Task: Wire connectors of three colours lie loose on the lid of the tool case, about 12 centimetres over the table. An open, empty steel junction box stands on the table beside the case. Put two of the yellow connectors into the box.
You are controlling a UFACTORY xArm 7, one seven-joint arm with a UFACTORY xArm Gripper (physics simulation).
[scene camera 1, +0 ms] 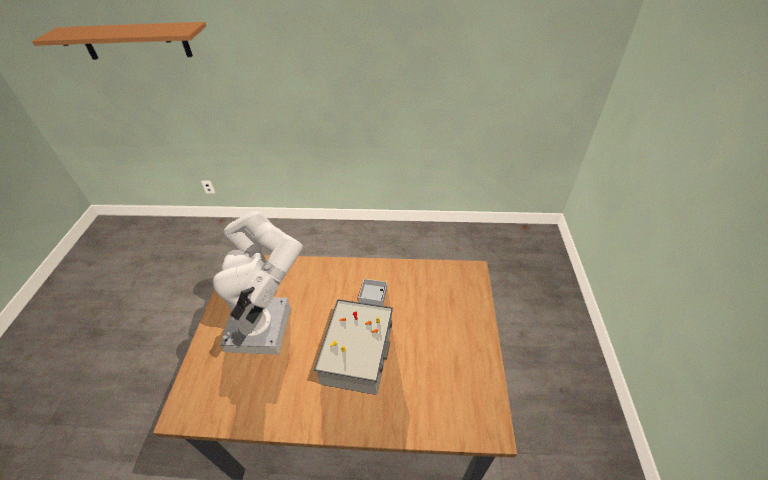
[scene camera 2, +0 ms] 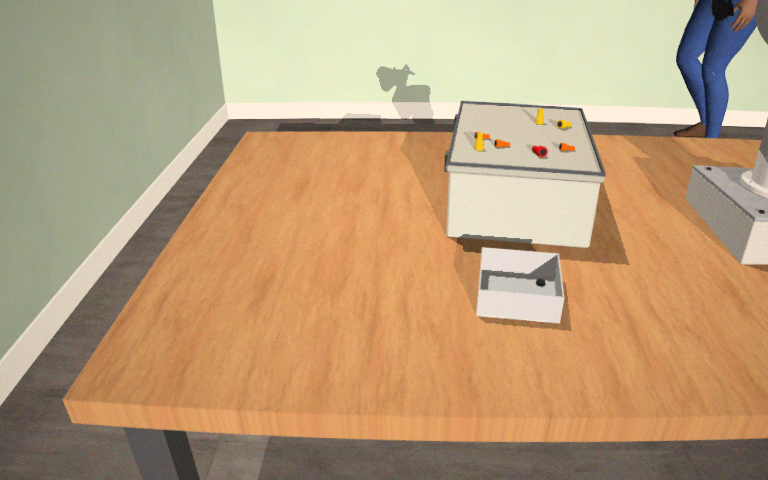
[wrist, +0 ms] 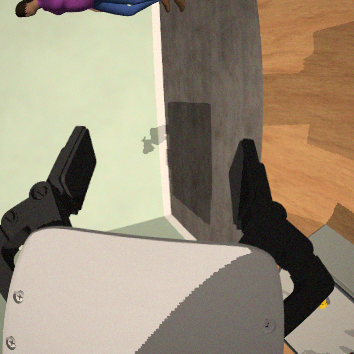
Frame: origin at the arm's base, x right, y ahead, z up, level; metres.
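Seen in the pictures: gripper, fingertip midpoint: (scene camera 1: 241, 319) (wrist: 161, 148); arm's base at its link origin: (scene camera 1: 254, 322).
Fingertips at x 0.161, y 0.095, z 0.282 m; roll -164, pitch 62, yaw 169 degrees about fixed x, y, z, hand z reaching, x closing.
Pixels of each thing's top centre, then the offset from my fingertips to it. "pt": a spot on its surface instead. Level surfaces: height alone.
- tool case at its top centre: (scene camera 2: 519, 131) (wrist: 318, 334) (scene camera 1: 356, 337) dz -0.226, dx -0.116, dy +0.325 m
- third yellow connector at its top centre: (scene camera 2: 479, 133) (scene camera 1: 378, 317) dz -0.205, dx -0.193, dy +0.391 m
- steel junction box at its top centre: (scene camera 2: 520, 270) (scene camera 1: 372, 289) dz -0.310, dx -0.397, dy +0.334 m
- red connector at its top centre: (scene camera 2: 539, 144) (scene camera 1: 355, 314) dz -0.213, dx -0.203, dy +0.304 m
- wooden table at its surface level: dz -0.348 m
- dark round spot at a spot on its surface: (scene camera 2: 540, 282) pt dz -0.343, dx -0.372, dy +0.303 m
Three yellow connectors lie on the lid of the tool case (scene camera 1: 356, 365) (scene camera 2: 523, 209) (wrist: 310, 332). One yellow connector (scene camera 1: 343, 349) (scene camera 2: 540, 117) stands upright; another yellow connector (scene camera 1: 333, 343) (scene camera 2: 563, 123) lies on its side close to it. A third yellow connector (scene camera 1: 377, 320) (scene camera 2: 479, 141) stands upright near the lid's box end. A yellow connector (wrist: 323, 303) shows in the wrist view; which one I cannot tell. The steel junction box (scene camera 1: 370, 302) (scene camera 2: 518, 305) is open, with no connector inside. My gripper (scene camera 1: 244, 316) (wrist: 161, 148) is wide open and empty, above the arm's base, away from the case.
A red connector (scene camera 1: 355, 315) (scene camera 2: 540, 151) and three orange connectors (scene camera 1: 342, 319) (scene camera 2: 566, 147) lie on the lid among the yellow ones. The case and box stand on the wooden table (scene camera 1: 447, 362) (scene camera 2: 311, 271). A dark round spot (scene camera 1: 381, 289) (scene camera 2: 540, 282) shows inside the box.
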